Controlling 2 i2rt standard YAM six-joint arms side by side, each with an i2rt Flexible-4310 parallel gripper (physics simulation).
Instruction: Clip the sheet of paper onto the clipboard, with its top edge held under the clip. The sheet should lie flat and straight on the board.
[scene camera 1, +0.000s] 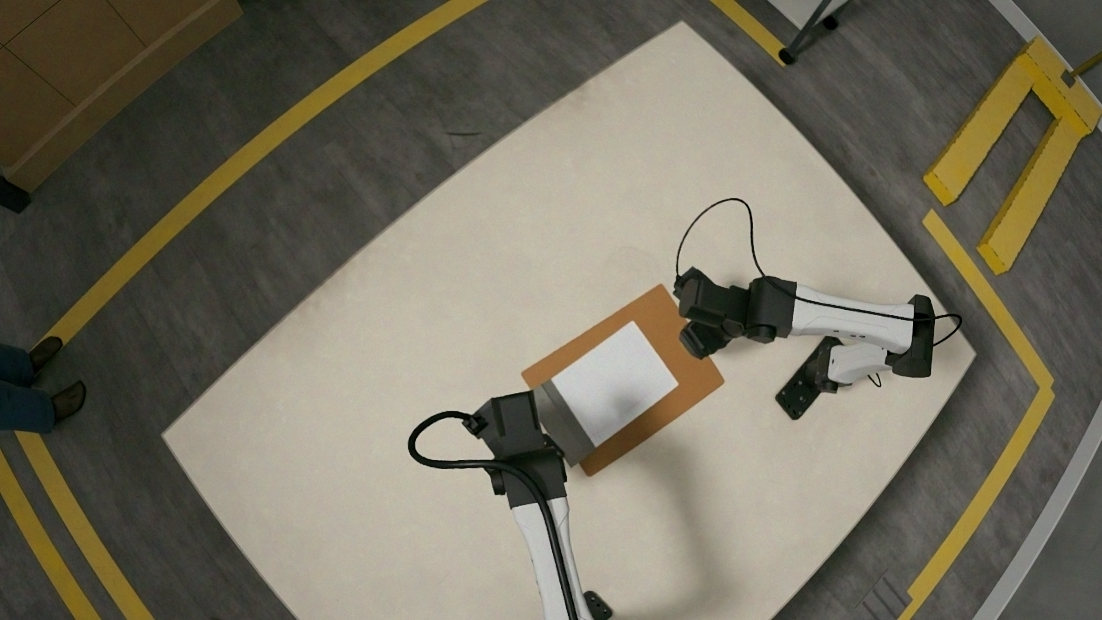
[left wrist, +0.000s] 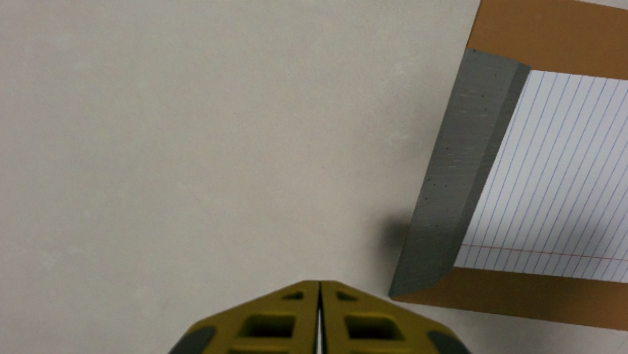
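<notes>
The brown clipboard lies on the table, its grey clip along one short end. The white sheet, ruled in the left wrist view, lies flat on the board. Its sides run nearly parallel to the board's, and its edge at the clip meets the clip's inner edge; any part beneath is hidden. My left gripper is shut with nothing between the fingers, beside the clip end. My right gripper is over the board's opposite end; its fingers are hidden.
The pale table carries both arms. The left arm reaches in from the bottom of the scene view, the right arm from the right. Black cables loop out from both wrists. A person's legs show at the scene view's left edge.
</notes>
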